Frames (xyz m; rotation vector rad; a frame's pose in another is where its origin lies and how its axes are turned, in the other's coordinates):
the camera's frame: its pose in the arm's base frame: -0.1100 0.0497 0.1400 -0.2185 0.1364 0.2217
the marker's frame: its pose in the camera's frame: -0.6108 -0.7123 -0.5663 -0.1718 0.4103 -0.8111
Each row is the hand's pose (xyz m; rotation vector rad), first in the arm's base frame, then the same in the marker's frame.
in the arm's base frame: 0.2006 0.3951 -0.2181 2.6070 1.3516 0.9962
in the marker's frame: -0.2205 1.2990 0.7306 -1.5983 -1.6118 -1.6007
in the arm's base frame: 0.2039 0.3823 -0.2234 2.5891 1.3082 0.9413
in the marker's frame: -0.2087 1.2942 0.7243 -1.6692 -1.6142 -1.6103
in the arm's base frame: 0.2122 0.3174 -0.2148 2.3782 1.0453 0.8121
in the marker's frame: -0.1631 1.2471 0.7168 -2.0053 -1.5189 -1.8215
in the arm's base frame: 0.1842 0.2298 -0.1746 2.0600 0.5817 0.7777
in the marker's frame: -0.1369 1.1505 0.7102 2.0262 0.8705 1.8070
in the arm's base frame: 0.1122 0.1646 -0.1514 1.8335 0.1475 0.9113
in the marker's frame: -0.1533 1.0589 0.6739 1.9978 0.2661 1.8804
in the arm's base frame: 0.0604 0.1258 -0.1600 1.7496 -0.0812 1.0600
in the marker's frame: -0.1645 1.0123 0.6296 1.9885 -0.0466 1.9909
